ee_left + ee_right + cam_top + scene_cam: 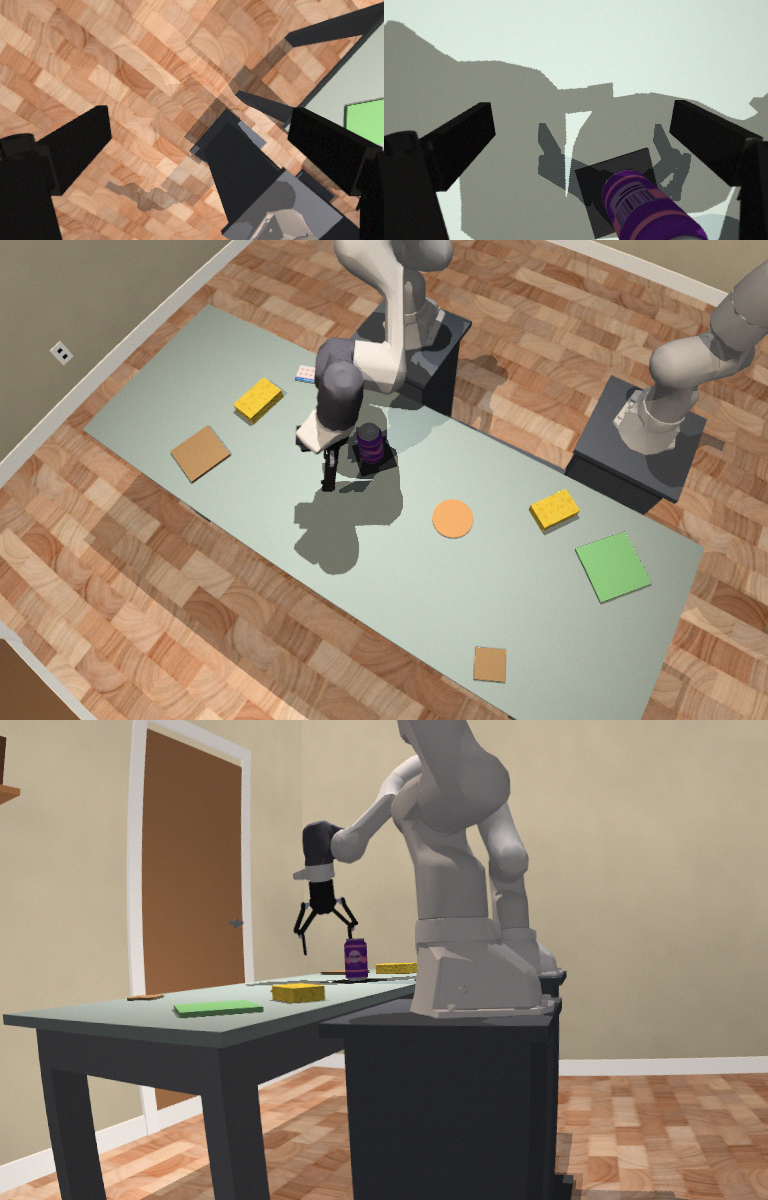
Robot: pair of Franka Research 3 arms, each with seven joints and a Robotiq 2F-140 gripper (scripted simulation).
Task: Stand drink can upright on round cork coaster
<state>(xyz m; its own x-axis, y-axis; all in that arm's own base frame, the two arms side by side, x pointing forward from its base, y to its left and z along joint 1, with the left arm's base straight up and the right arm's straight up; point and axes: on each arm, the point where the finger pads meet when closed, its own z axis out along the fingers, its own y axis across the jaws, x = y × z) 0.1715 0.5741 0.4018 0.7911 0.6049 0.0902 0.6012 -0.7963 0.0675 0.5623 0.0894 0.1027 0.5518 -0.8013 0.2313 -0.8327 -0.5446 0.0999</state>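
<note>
Right now the purple drink can is 120 mm behind my right hand, 50 mm to the left of it and 40 mm below it. Round my right hand: black square (120 mm behind, 100 mm below, 60 mm to the left); green square (750 mm to the left, 140 mm behind, 100 mm below); small brown square (580 mm to the left, 220 mm ahead, 100 mm below).
</note>
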